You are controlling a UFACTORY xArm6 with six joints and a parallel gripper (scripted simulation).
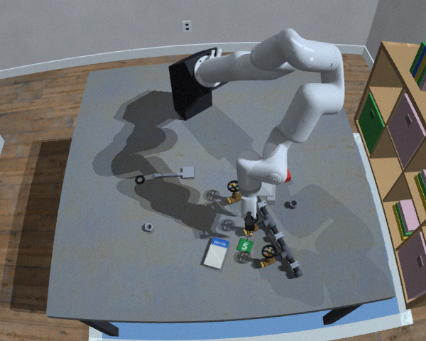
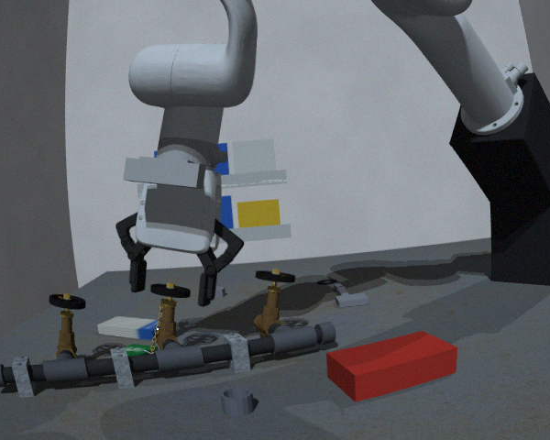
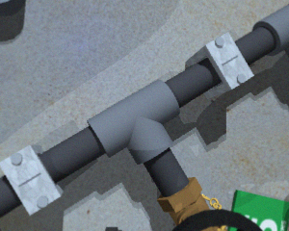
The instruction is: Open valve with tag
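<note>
My hand is 60 mm short of the green tag and 90 mm above it. From my hand the other things lie so: notepad (130 mm ahead, 90 mm to the right, 80 mm below); grey flat tool (160 mm behind, 320 mm to the right, 80 mm below); red block (270 mm behind, 50 mm to the left, 70 mm below).
</note>
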